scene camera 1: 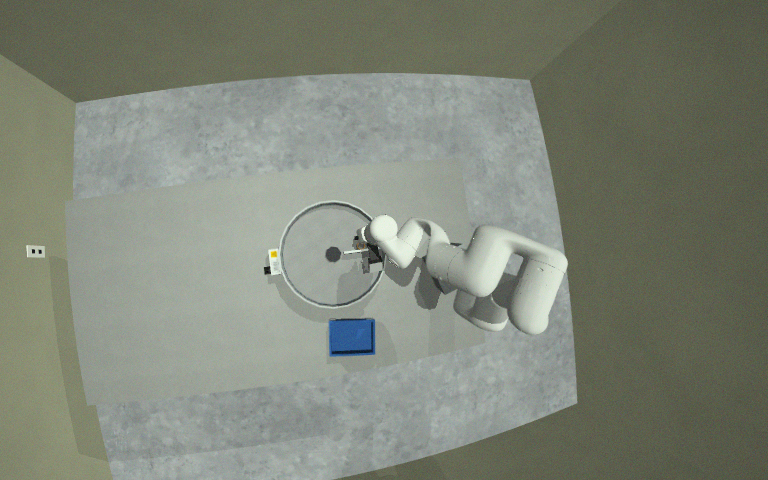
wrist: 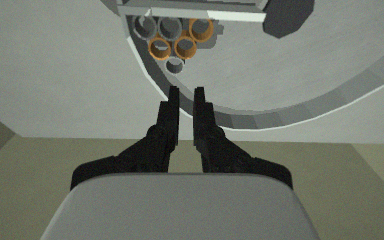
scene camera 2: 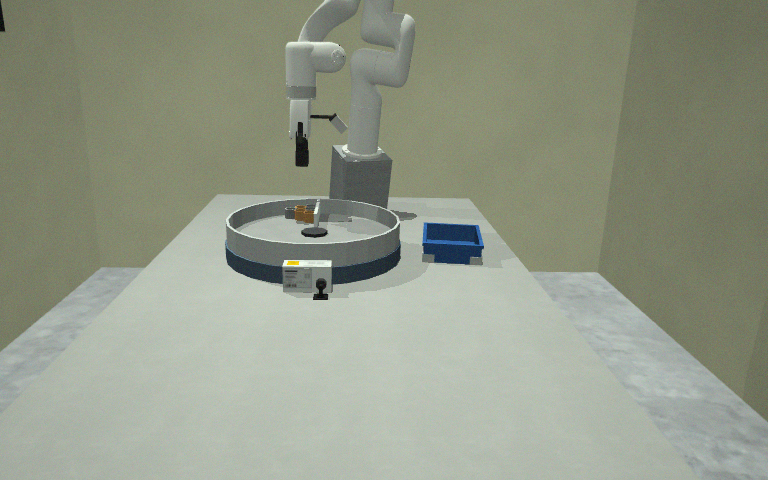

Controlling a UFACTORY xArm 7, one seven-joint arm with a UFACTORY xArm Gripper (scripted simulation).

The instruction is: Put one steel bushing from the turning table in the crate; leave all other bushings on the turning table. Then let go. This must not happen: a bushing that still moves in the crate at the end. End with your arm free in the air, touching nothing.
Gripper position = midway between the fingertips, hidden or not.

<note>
In view: the gripper (scene camera 2: 302, 165) and a round turning table (wrist: 246, 68).
The gripper also shows in the wrist view (wrist: 186, 99).
</note>
